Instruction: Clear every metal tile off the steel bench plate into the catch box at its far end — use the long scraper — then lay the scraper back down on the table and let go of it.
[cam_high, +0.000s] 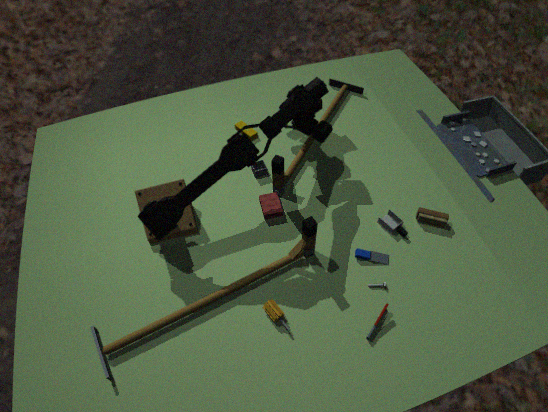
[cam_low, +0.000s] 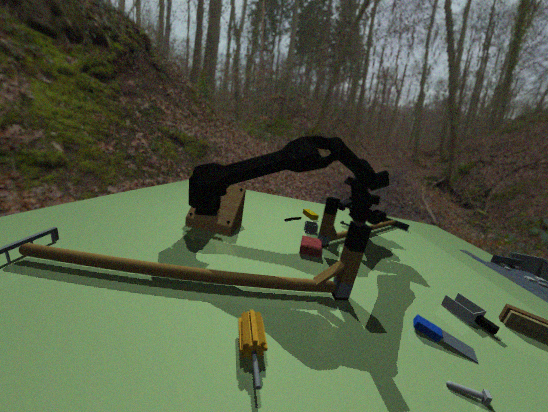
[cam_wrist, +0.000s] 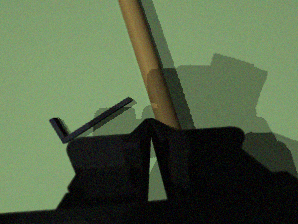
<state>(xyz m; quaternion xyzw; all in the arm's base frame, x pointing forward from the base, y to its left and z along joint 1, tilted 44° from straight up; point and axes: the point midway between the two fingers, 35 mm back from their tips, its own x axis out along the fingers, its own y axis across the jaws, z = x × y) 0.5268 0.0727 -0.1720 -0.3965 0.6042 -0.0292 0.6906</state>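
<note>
Now: gripper tip 50 mm below the long wooden scraper and 20 mm short of it. Also, from my gripper tip: black hex key 80 mm to the left, 30 mm behind, 10 mm below; yellow block 180 mm behind, 110 mm to the left; small grey box 220 mm behind, 80 mm to the right.
</note>
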